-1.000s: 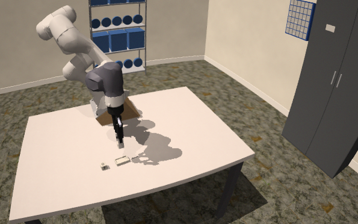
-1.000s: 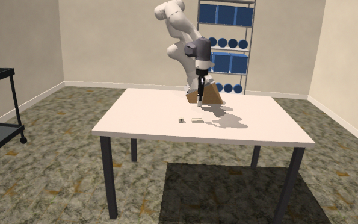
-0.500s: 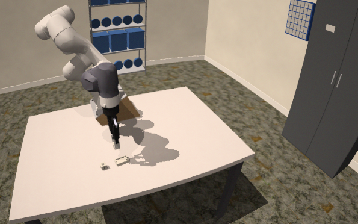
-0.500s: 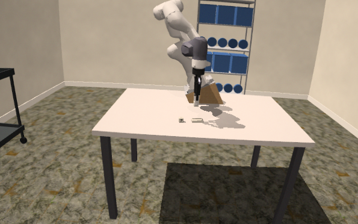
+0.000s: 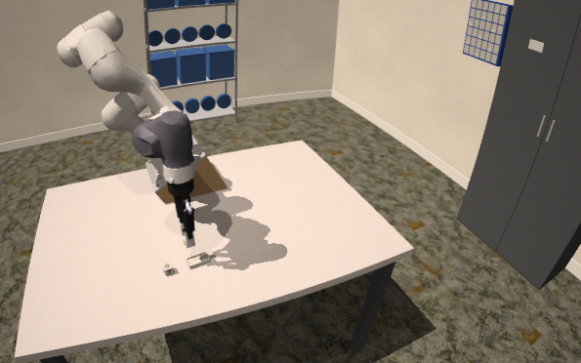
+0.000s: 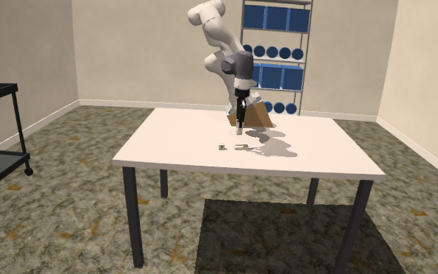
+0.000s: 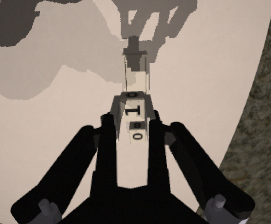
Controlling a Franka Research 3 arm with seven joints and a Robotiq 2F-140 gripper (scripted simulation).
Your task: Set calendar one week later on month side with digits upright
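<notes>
The grey tray lies 20 mm to the left of my hand and 120 mm below it. From my hand the other things lie so: cube 30 mm below.
</notes>
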